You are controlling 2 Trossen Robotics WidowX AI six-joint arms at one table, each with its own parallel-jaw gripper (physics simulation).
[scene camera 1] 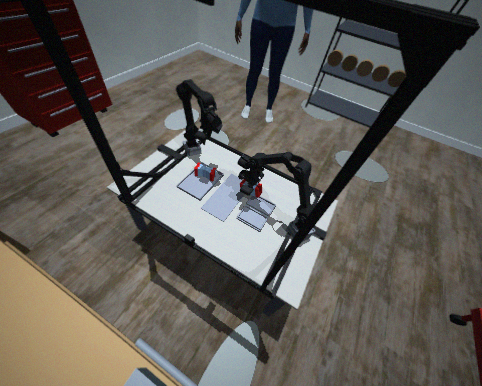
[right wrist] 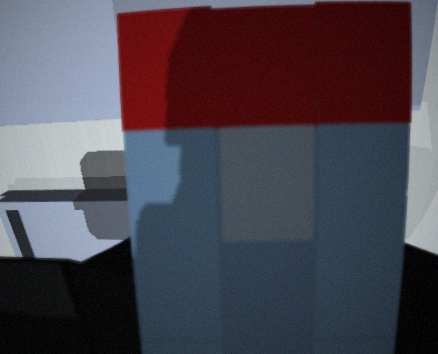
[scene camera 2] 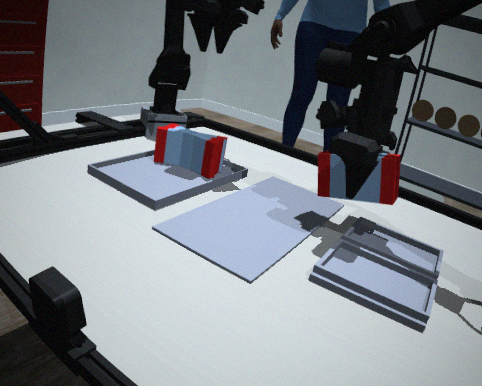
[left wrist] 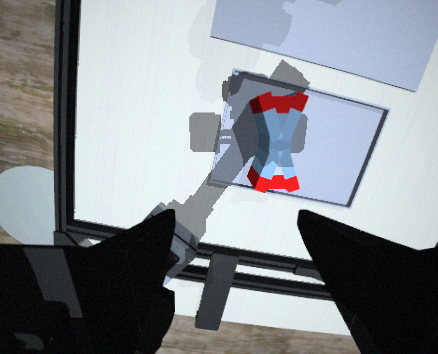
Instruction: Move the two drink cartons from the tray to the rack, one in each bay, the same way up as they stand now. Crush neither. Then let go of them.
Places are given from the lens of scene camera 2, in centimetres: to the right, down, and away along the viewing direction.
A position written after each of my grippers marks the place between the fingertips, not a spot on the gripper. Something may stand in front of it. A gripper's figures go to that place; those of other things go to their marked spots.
my left gripper [scene camera 2: 211, 52]: -6, -28, 72
my right gripper [scene camera 2: 354, 194]: 18, 0, 57
flat grey mat [scene camera 2: 245, 233]: 1, 6, 53
grey tray [scene camera 2: 156, 185]: -14, -1, 62
The marked spots on the flat grey mat and the grey tray are 19 cm apart.
